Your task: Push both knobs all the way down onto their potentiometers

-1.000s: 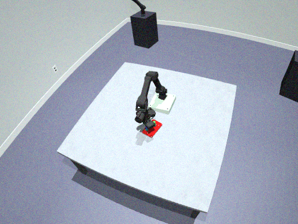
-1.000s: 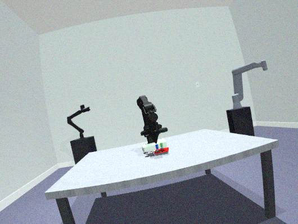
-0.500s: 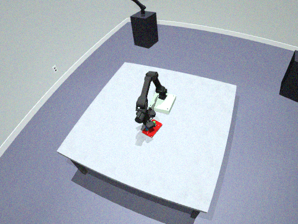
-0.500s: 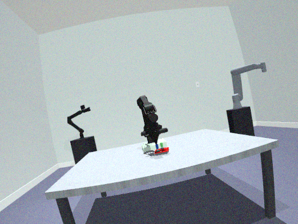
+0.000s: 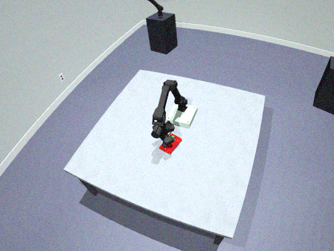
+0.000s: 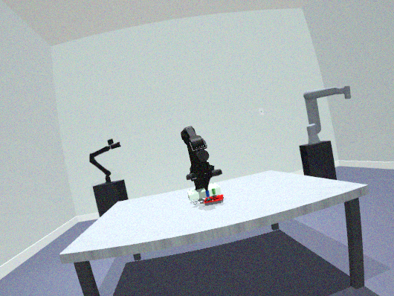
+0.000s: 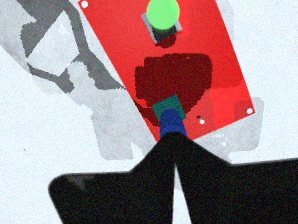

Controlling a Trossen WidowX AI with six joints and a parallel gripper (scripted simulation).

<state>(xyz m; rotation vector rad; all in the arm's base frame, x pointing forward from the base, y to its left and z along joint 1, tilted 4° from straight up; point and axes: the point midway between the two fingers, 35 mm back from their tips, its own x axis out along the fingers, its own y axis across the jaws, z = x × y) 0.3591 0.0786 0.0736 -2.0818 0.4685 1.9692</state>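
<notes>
My gripper tip is 10 mm above the blue knob. The rest, counted from my gripper tip: green knob 70 mm behind, 30 mm to the left, 20 mm below.
</notes>
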